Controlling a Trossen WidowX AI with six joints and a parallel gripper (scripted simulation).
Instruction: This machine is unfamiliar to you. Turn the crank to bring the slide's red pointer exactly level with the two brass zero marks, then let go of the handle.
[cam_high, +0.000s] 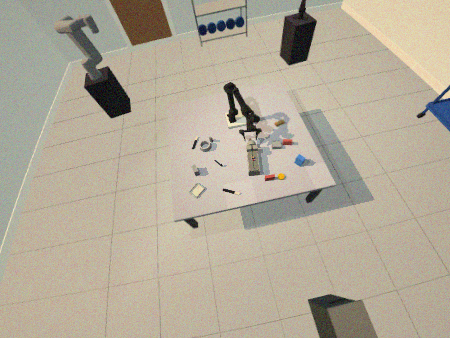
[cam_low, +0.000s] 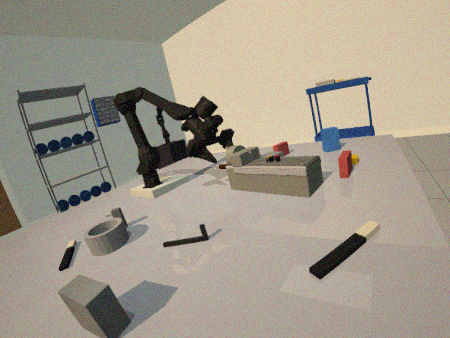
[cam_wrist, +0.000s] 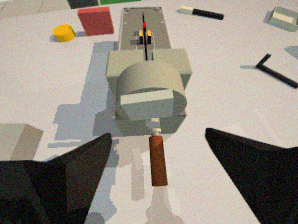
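My gripper tip is now 2 cm past the brown crank handle, 1 cm to the right of it and 3 cm above it. Also, from my gripper tip: yellow disc (37 cm ahead, 12 cm to the left, 8 cm below); then red pointer (18 cm ahead, 5 cm to the right, 1 cm below); then black l-shaped piece (7 cm ahead, 31 cm to the right, 8 cm below).
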